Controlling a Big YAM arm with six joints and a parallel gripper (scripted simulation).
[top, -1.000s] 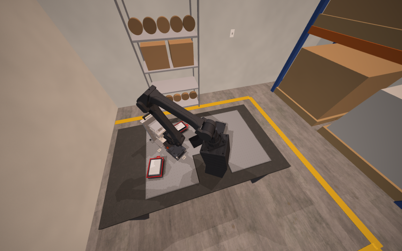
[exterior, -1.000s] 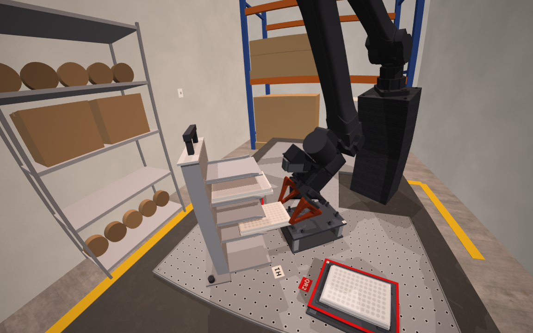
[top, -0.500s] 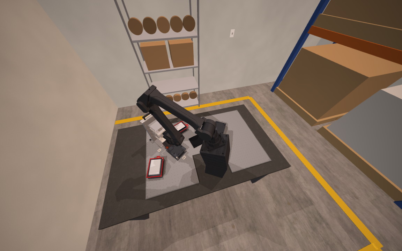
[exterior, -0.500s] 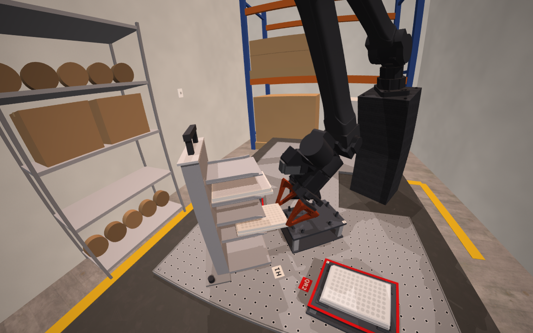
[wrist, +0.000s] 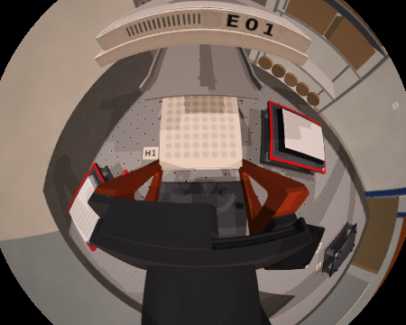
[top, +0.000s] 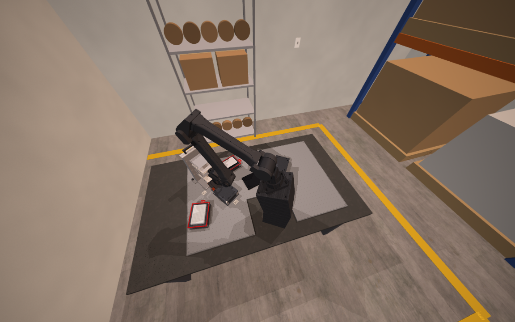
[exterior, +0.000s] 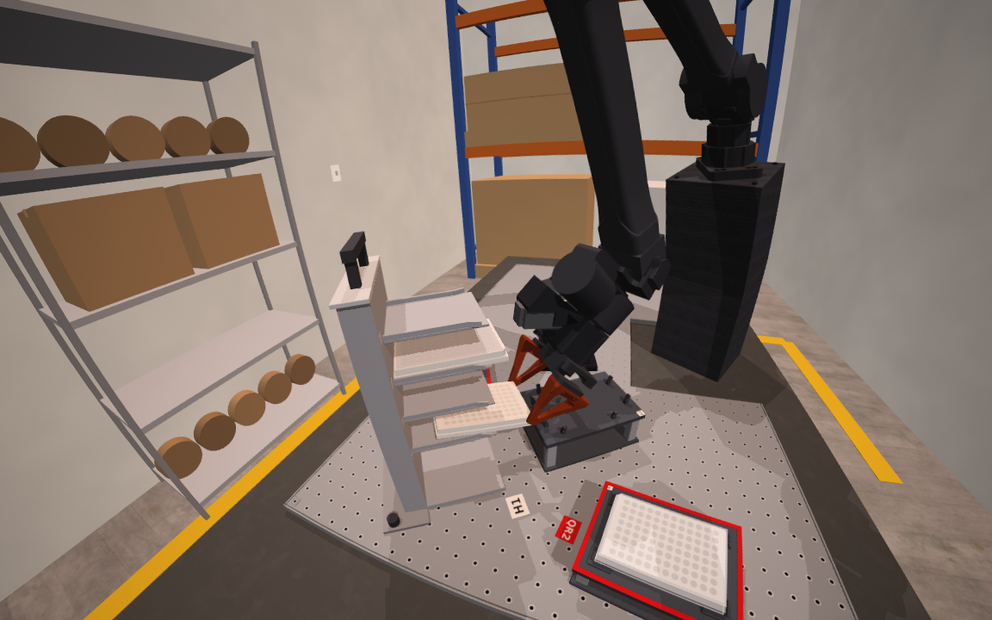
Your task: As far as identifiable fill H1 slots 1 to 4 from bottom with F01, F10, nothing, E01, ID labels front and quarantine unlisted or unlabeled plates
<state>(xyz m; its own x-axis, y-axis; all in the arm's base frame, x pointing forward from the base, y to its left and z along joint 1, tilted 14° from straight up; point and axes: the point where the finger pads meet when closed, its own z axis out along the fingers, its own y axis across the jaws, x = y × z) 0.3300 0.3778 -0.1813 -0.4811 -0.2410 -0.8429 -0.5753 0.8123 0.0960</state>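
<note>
Right now my hand is 80 mm past the dark regrip nest, 60 mm to the left of it and 40 mm above it. Round my hand: quarantine nest QR1: 170 mm ahead, 130 mm to the right, 60 mm below; H1 deck label: 20 mm behind, 100 mm to the left, 100 mm below; plate hotel H1: 140 mm ahead, 100 mm to the left, 50 mm above.
</note>
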